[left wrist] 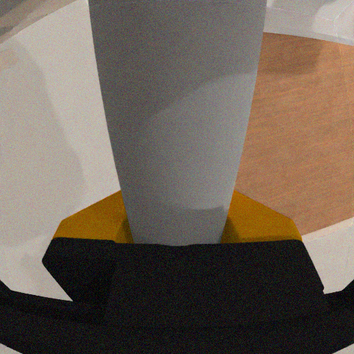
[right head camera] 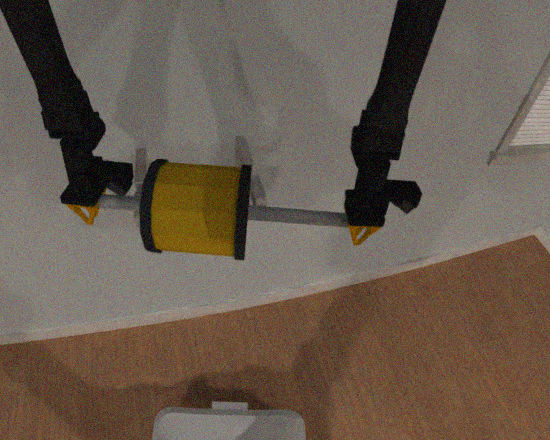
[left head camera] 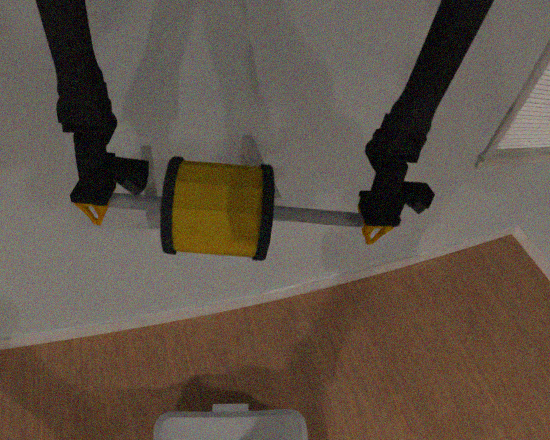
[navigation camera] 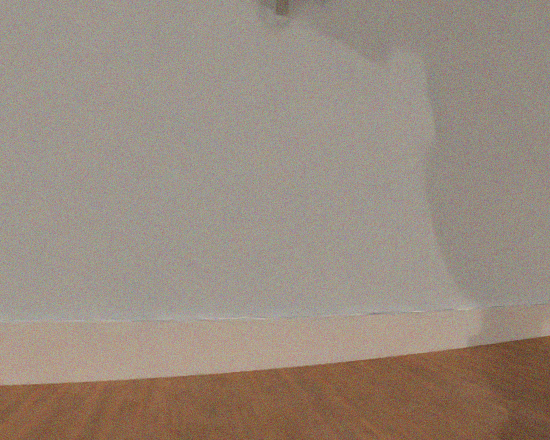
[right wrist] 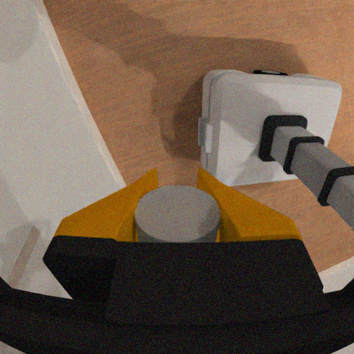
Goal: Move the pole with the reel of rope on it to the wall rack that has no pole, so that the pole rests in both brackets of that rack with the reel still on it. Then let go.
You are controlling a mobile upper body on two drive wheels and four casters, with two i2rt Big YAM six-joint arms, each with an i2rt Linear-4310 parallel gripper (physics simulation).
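Places are measured from the left arm's base along level axes (x ahead, y left, z up), in metres.
Where they show: left gripper, fingertip midpoint: (right head camera: 92, 219) (left head camera: 99, 219); right gripper, fingertip midpoint: (right head camera: 355, 240) (left head camera: 367, 239).
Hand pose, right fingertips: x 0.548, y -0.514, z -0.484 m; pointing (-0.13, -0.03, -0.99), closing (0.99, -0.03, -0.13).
Observation:
Each offset is from my right fingertips to the top centre of the thing. "*": to the spot under its first point. Level surfaces: height alone.
The yellow reel {dx +0.019, dy +0.334, dz +0.159 m} (left head camera: 217, 207) (right head camera: 195, 209) with black rims sits on the grey pole {* dx +0.002, dy +0.129, dz +0.070 m} (left head camera: 320, 216) (right head camera: 300, 215) (left wrist: 180, 125) (right wrist: 177, 212), nearer my left gripper. My left gripper (left head camera: 95, 215) (right head camera: 86, 215) (left wrist: 176, 177) is shut on the pole's left end. My right gripper (left head camera: 372, 235) (right head camera: 361, 235) (right wrist: 177, 177) is shut on its right end. The pole slopes slightly down to the right in the head views. Pale grey bracket parts show behind the reel: one bracket {* dx +0.209, dy +0.518, dz +0.043 m} (left head camera: 145, 155) (right head camera: 140, 157) near my left wrist camera, another bracket (left head camera: 251, 150) (right head camera: 243, 150) above the reel's right rim. Whether the pole touches them is unclear.
The pale wall (left head camera: 300, 90) (right head camera: 300, 90) (navigation camera: 200, 175) stands behind, meeting the brown wood floor {dz -0.925 m} (left head camera: 425, 325) (right head camera: 425, 325) (navigation camera: 250, 410). The white robot base (left head camera: 230, 427) (right head camera: 227, 425) (right wrist: 240, 105) is below. A framed blind {* dx +0.619, dy -0.984, dz +0.091 m} (left head camera: 530, 120) (right head camera: 537, 120) is at the right.

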